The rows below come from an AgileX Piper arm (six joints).
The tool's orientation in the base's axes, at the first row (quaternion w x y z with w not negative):
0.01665, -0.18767, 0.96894, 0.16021
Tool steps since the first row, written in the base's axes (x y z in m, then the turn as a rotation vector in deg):
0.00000, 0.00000, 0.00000, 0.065, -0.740, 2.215
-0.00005, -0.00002, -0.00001, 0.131, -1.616, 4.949
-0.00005, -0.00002, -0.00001, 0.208, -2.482, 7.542
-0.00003, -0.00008, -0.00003, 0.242, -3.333, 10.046
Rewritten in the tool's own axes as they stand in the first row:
0.00000, 0.00000, 0.00000, 0.000, 0.000, -2.336
0.00005, 0.00000, 0.00000, 0.000, 0.038, -5.208
0.00005, 0.00000, 0.00000, -0.001, 0.038, -7.943
0.00006, -0.00007, 0.00000, 0.041, 0.040, -10.587

